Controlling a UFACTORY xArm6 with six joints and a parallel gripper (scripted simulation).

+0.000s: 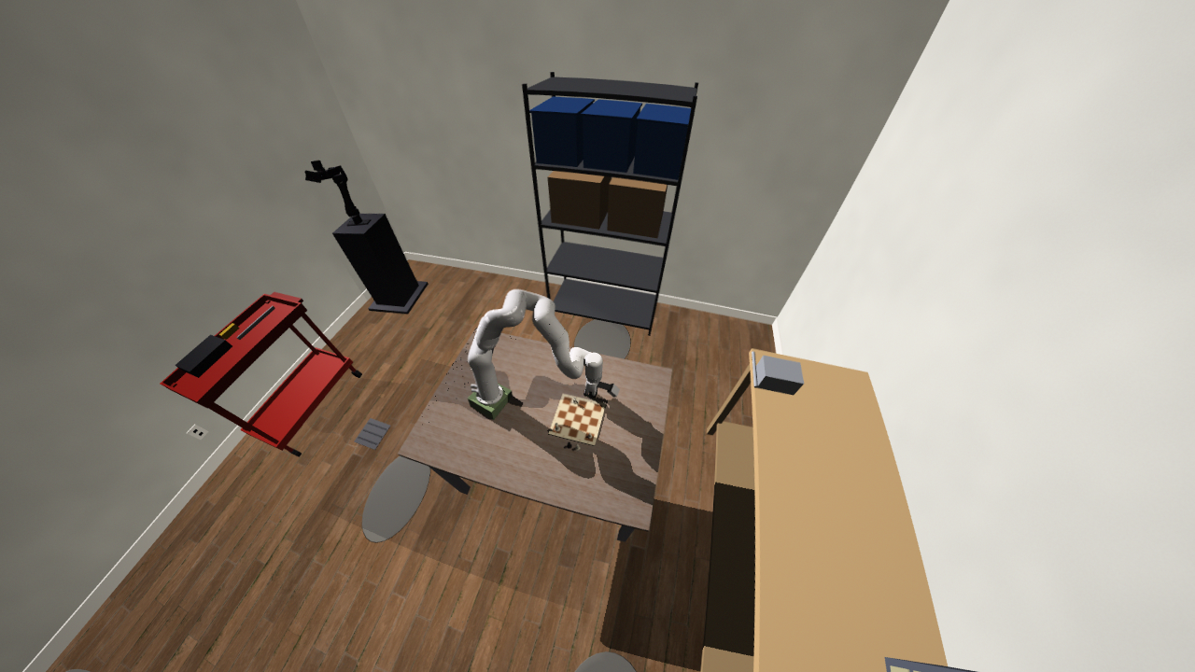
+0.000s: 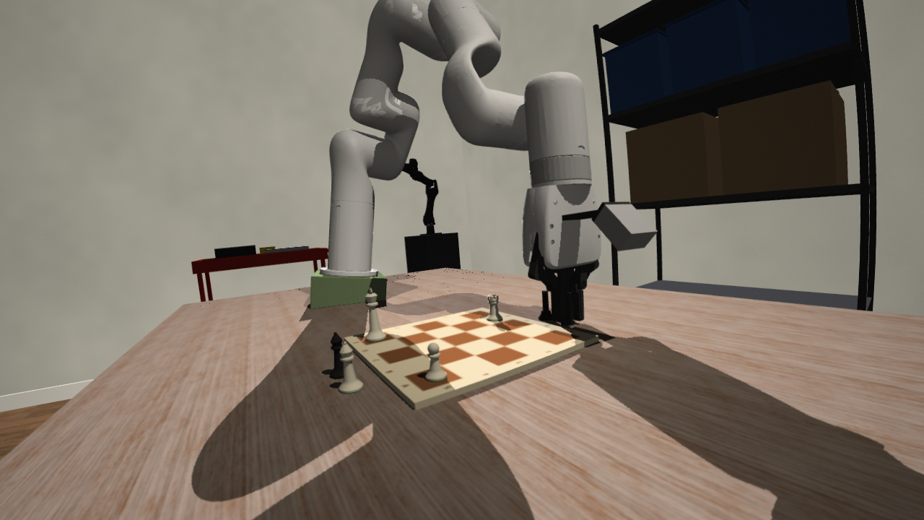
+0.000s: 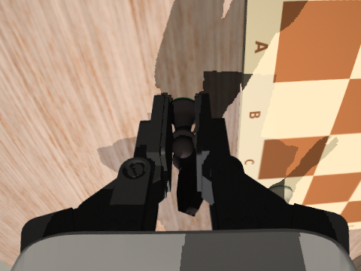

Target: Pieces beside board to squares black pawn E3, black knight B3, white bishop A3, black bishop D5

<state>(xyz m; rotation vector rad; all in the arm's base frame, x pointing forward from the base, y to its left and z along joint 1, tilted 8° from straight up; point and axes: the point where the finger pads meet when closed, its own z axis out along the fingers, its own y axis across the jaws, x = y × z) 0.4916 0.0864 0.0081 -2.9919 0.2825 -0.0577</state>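
Right now my hand is 40 mm past the tall black piece and 10 mm above it. From my hand the other things lie so: black pawn: 10 mm below; chessboard: 60 mm behind, 130 mm to the right, 20 mm below; white pawn: 10 mm ahead, 220 mm to the right, 10 mm below.
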